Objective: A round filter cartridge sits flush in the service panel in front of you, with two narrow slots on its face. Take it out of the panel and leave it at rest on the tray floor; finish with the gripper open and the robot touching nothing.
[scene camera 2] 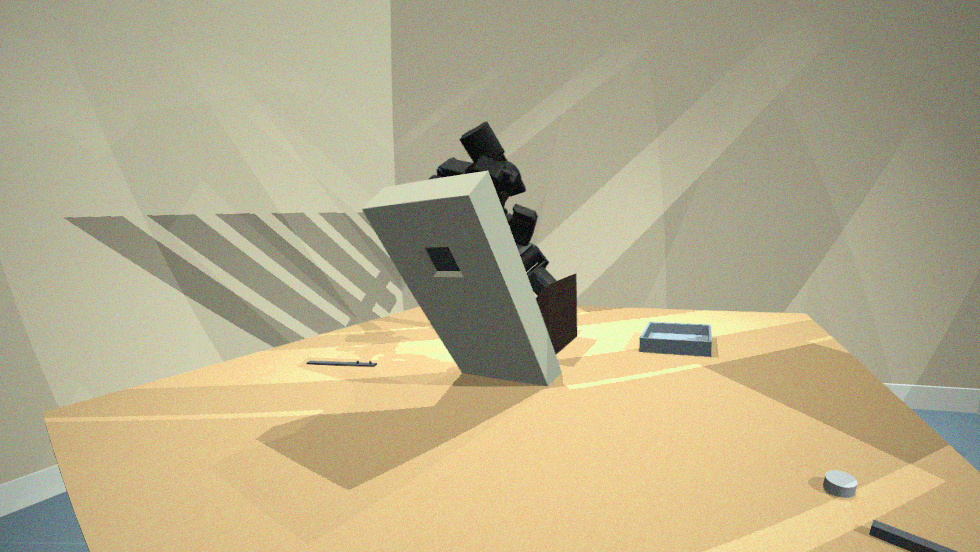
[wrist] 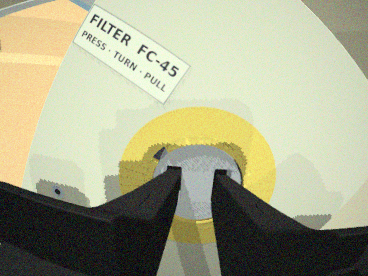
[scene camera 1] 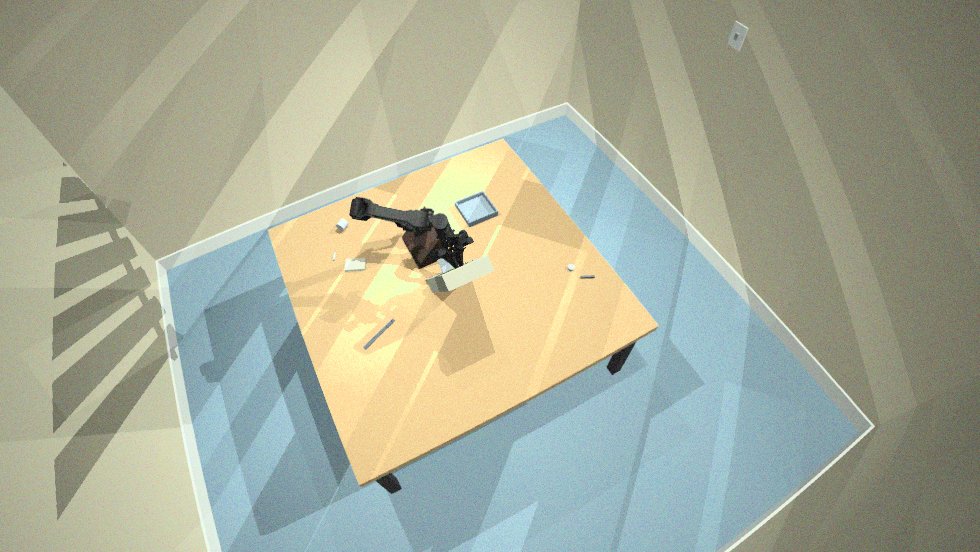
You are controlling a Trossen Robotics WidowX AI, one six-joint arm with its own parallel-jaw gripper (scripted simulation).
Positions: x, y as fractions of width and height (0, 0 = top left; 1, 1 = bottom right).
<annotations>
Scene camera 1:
my gripper: 0.47, 0.49
pale service panel: 0.45, 0.51
blue-grey tray: 0.49, 0.38
</annotations>
